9 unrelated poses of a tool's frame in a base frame.
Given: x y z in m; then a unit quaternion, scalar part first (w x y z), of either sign.
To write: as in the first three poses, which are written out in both.
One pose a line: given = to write
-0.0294 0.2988 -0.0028 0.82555 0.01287 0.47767 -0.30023 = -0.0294 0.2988 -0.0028 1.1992 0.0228 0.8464 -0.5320
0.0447 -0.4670 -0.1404 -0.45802 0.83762 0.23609 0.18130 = 0.0447 -0.4670 -0.1404 2.1901 -0.9423 -0.2656 -0.2040
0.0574 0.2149 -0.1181 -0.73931 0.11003 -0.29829 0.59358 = 0.0574 0.2149 -0.1181 1.4775 -0.1634 0.4430 -0.8815
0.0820 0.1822 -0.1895 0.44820 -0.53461 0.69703 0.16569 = 0.0820 0.1822 -0.1895 2.2121 -0.5980 0.7797 0.1853
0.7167 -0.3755 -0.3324 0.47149 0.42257 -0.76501 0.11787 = 0.7167 -0.3755 -0.3324 2.1596 0.4792 -0.8675 0.1337
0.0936 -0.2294 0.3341 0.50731 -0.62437 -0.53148 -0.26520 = 0.0936 -0.2294 0.3341 2.0775 -0.7245 -0.6167 -0.3077
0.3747 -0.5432 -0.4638 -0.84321 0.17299 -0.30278 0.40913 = 0.3747 -0.5432 -0.4638 1.1351 -0.3218 0.5632 -0.7611
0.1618 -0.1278 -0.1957 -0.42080 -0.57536 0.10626 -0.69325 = 0.1618 -0.1278 -0.1957 2.2729 0.6342 -0.1171 0.7642
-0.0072 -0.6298 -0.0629 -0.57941 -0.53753 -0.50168 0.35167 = -0.0072 -0.6298 -0.0629 1.9056 0.6595 0.6155 -0.4315
